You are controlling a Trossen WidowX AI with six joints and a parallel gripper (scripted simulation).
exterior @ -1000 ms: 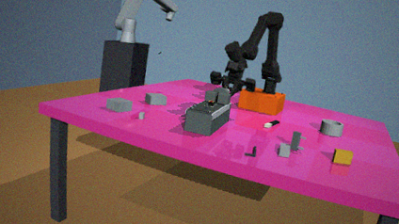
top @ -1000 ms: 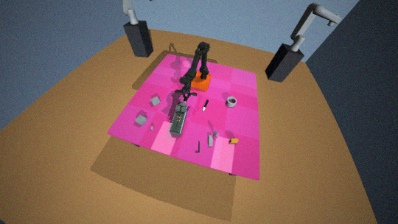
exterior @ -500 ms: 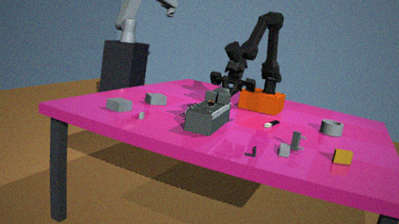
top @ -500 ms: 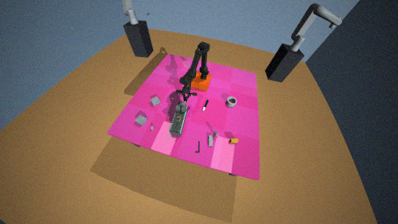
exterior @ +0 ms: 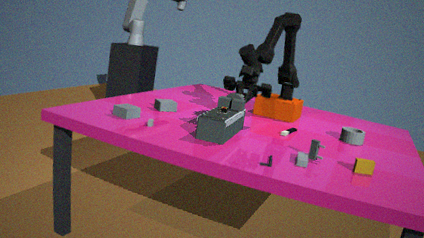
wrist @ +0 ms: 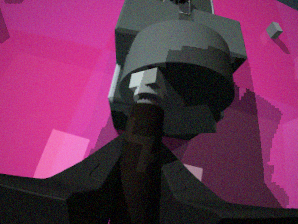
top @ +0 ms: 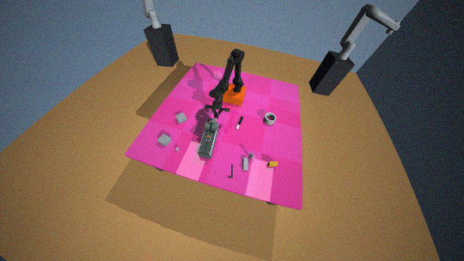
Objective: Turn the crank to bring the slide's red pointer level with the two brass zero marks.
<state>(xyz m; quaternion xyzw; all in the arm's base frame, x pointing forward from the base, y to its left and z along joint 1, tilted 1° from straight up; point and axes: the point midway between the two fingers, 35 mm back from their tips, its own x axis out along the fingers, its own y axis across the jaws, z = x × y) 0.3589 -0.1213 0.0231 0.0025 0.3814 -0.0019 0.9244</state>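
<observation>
My gripper tip is now 30 mm below the dark crank handle and 20 mm past it. The rest, counted from my gripper tip: small cube: 270 mm ahead, 230 mm to the right, 70 mm below; black-and-white stick: 190 mm to the left, 80 mm below, 50 mm behind; red pointer: 160 mm ahead, 20 mm to the right.
</observation>
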